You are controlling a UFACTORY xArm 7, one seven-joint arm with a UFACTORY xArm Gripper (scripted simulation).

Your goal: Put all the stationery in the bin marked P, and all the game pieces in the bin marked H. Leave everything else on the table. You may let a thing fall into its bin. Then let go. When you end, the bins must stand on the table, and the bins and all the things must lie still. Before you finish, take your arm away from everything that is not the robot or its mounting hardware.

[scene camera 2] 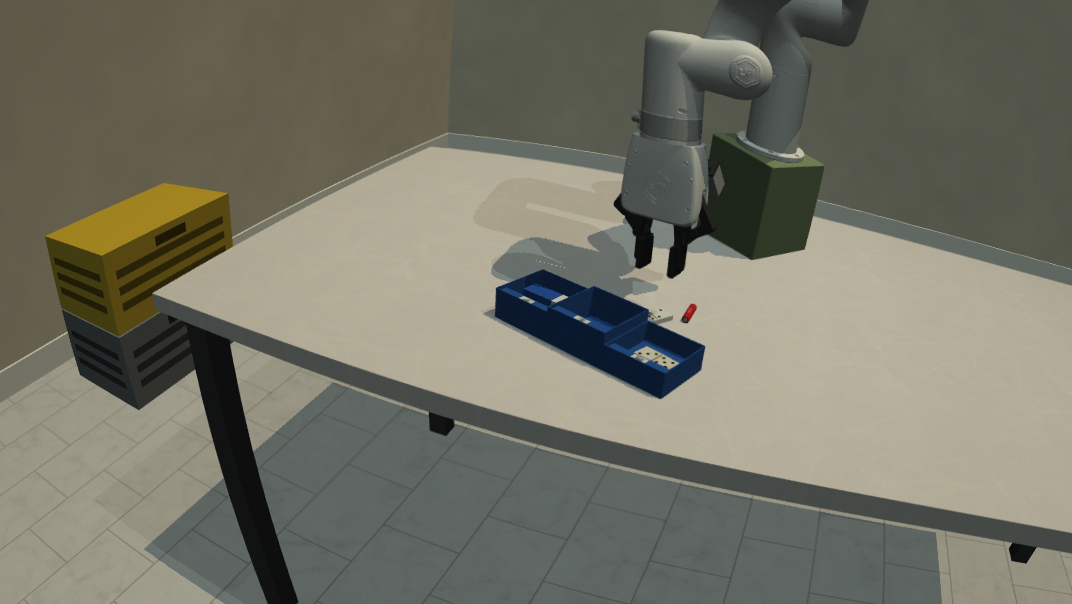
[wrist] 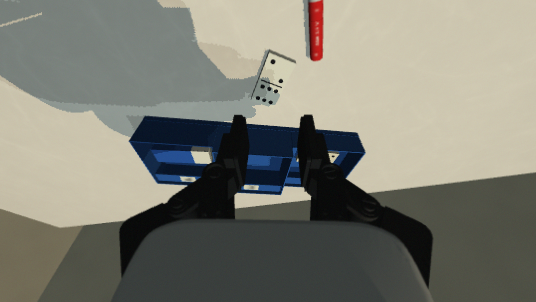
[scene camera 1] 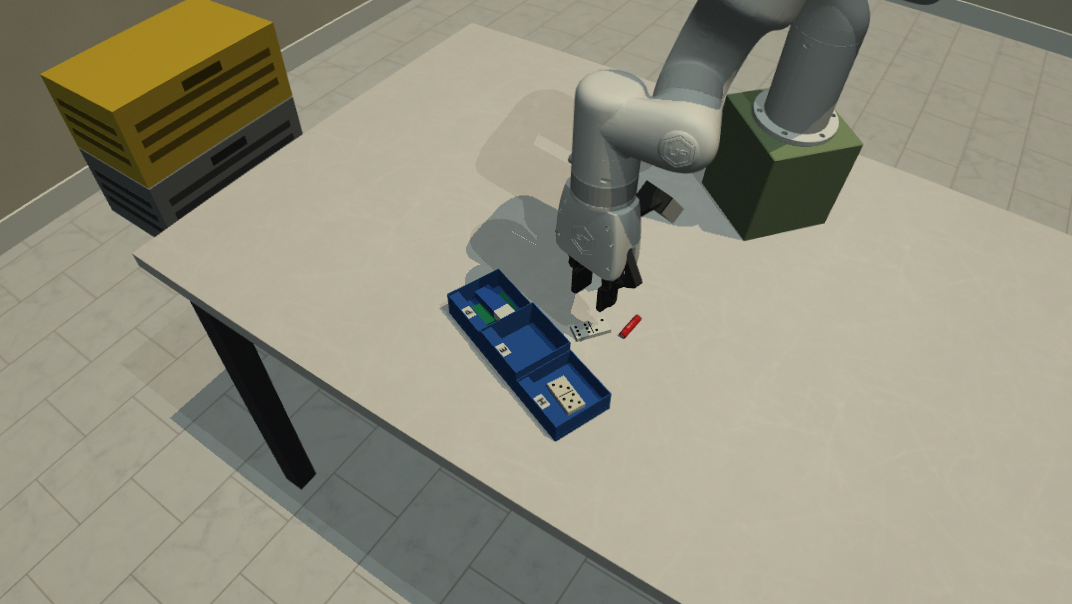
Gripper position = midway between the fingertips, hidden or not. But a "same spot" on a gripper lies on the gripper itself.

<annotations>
my gripper: scene camera 2; wrist; scene camera 1 593, 296
blue three-part bin: scene camera 2; wrist; scene camera 1 528, 351
same spot on my gripper: [wrist: 332, 196] = [scene camera 2: 686, 229]
same spot on blue three-part bin: [scene camera 2: 588, 325] = [wrist: 264, 193]
</annotations>
